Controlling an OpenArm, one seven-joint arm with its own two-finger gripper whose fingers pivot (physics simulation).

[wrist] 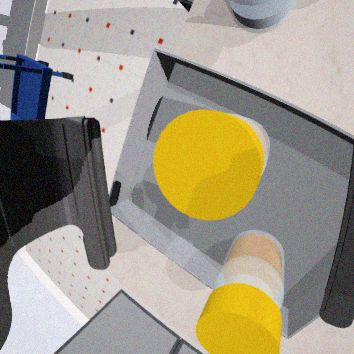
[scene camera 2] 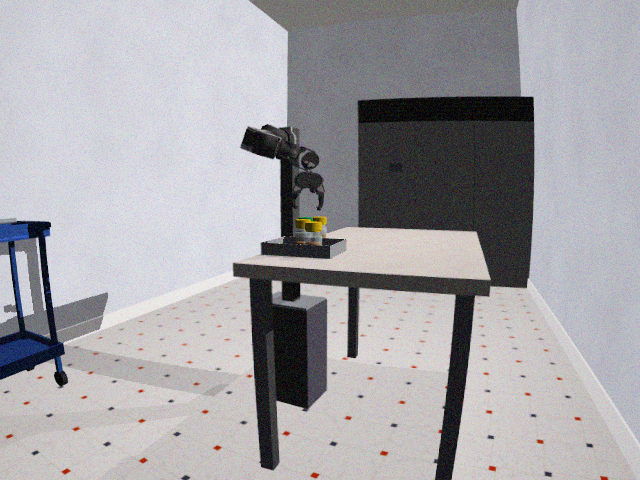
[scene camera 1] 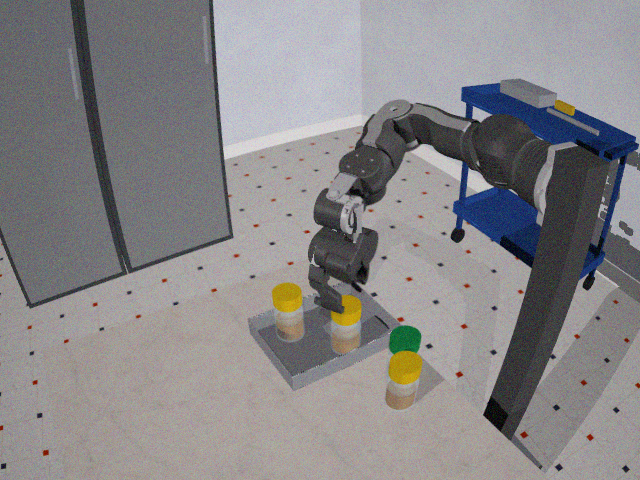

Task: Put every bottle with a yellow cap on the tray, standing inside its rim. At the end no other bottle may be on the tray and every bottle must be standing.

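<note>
My gripper [scene camera 1: 348, 299] [scene camera 2: 307, 208] [wrist: 204, 200] is open and empty, above the tray [scene camera 1: 320, 374] [scene camera 2: 294, 250] [wrist: 170, 247]. A yellow-capped bottle [scene camera 1: 345, 330] [scene camera 2: 300, 232] [wrist: 208, 165] stands inside the rim, below and between the fingers. A second yellow-capped bottle [scene camera 1: 288, 315] [scene camera 2: 313, 233] [wrist: 252, 270] stands inside the tray on the cabinet side. A third yellow-capped bottle [scene camera 1: 403, 382] [scene camera 2: 321, 222] stands outside the tray. A green-capped bottle [scene camera 1: 405, 338] [scene camera 2: 306, 219] is upright behind it, its body mostly hidden. In the wrist view, one bottle's lower part [wrist: 260, 10] shows at the top, its cap out of view.
The tray stands near one end of the pale table [scene camera 1: 180, 387] [scene camera 2: 413, 258] [wrist: 310, 60]. The arm's dark post [scene camera 1: 558, 268] rises beside the table. A blue cart [scene camera 1: 463, 180] [scene camera 2: 48, 289] [wrist: 30, 90] stands apart on the floor. A grey cabinet [scene camera 1: 155, 155] stands beyond the table.
</note>
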